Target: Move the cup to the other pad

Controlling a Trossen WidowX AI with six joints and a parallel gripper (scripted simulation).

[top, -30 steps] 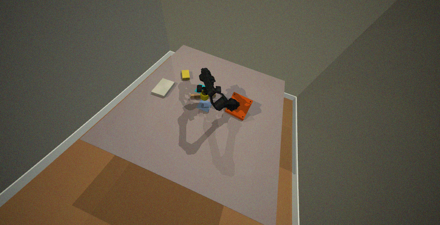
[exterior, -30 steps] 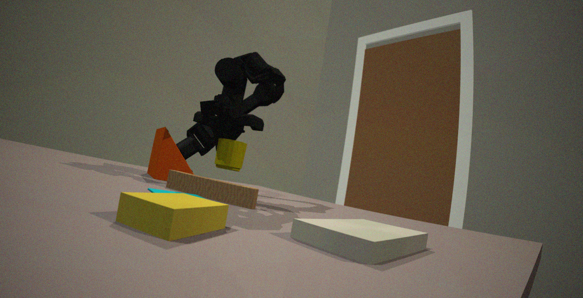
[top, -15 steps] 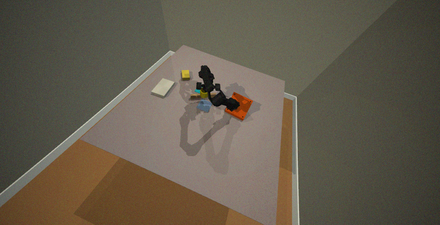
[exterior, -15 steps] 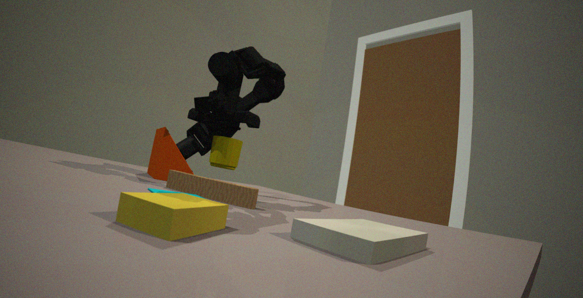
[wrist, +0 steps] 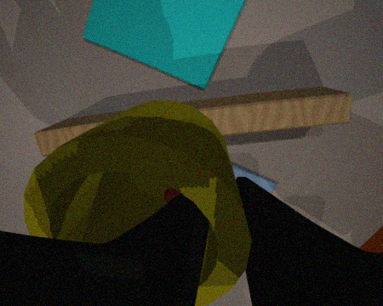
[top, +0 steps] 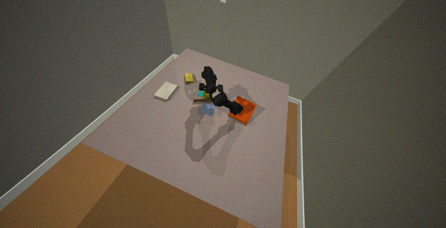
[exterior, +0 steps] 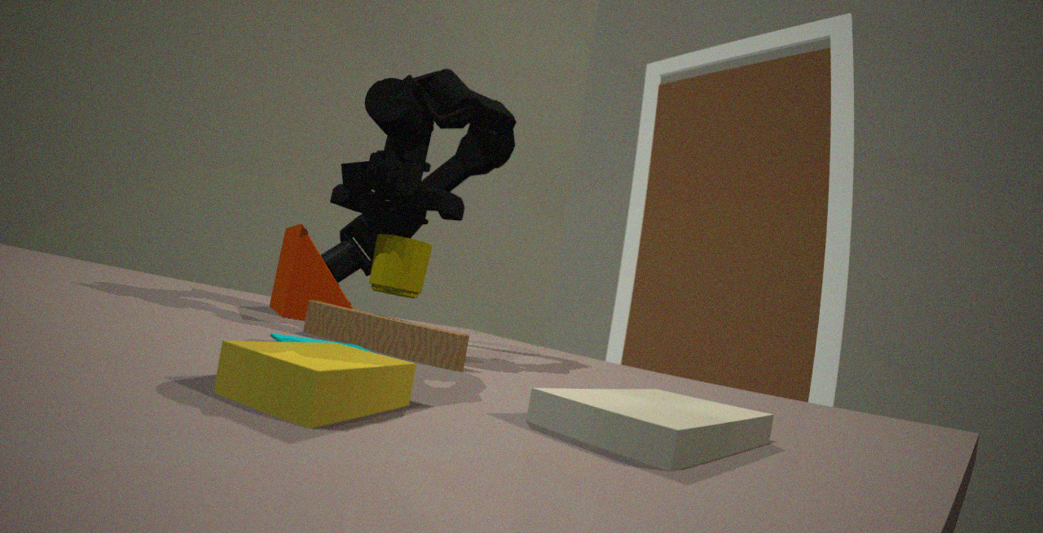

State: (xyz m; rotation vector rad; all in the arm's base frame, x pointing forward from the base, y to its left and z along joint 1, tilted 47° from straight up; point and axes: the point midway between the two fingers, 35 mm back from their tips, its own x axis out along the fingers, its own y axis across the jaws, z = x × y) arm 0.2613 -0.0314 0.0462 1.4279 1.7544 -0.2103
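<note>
Now: gripper tip 110 mm above the cyan pad, 80 mm short of it and 70 mm to the left of it. Round my gripper tip: wooden block 90 mm below, 30 mm ahead, 10 mm to the left; cup 20 mm ahead, 10 mm to the left; red marble 30 mm to the left, 20 mm below, 10 mm ahead.
</note>
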